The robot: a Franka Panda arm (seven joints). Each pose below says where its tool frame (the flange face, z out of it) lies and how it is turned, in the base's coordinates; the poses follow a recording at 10 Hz.
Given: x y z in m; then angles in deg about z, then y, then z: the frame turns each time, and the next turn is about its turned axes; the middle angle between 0 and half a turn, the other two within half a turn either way.
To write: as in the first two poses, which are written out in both.
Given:
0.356, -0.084, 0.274, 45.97, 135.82, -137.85
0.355, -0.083, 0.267, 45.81, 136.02, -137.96
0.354, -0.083, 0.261, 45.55, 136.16, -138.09
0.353, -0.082, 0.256, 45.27, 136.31, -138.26
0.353, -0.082, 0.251, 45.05, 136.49, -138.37
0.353, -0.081, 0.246, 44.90, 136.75, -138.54
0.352, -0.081, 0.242, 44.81, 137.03, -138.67
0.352, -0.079, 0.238, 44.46, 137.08, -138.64
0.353, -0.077, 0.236, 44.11, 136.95, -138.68
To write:
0.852, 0.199, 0.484, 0.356; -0.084, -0.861, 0.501, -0.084; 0.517, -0.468, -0.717, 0.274; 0, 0, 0, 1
0.853, 0.197, 0.484, 0.355; -0.084, -0.863, 0.498, -0.083; 0.516, -0.465, -0.720, 0.267; 0, 0, 0, 1
0.853, 0.194, 0.485, 0.354; -0.085, -0.865, 0.494, -0.083; 0.515, -0.463, -0.721, 0.261; 0, 0, 0, 1
0.853, 0.191, 0.486, 0.353; -0.085, -0.867, 0.491, -0.082; 0.515, -0.460, -0.723, 0.256; 0, 0, 0, 1
0.853, 0.189, 0.486, 0.353; -0.086, -0.869, 0.487, -0.082; 0.515, -0.457, -0.725, 0.251; 0, 0, 0, 1
0.854, 0.187, 0.485, 0.353; -0.084, -0.871, 0.484, -0.081; 0.513, -0.454, -0.728, 0.246; 0, 0, 0, 1
0.855, 0.186, 0.484, 0.352; -0.081, -0.873, 0.480, -0.081; 0.512, -0.450, -0.732, 0.242; 0, 0, 0, 1
0.855, 0.180, 0.486, 0.352; -0.087, -0.875, 0.477, -0.079; 0.511, -0.450, -0.732, 0.238; 0, 0, 0, 1
0.854, 0.176, 0.490, 0.353; -0.092, -0.875, 0.475, -0.077; 0.513, -0.451, -0.731, 0.236; 0, 0, 0, 1

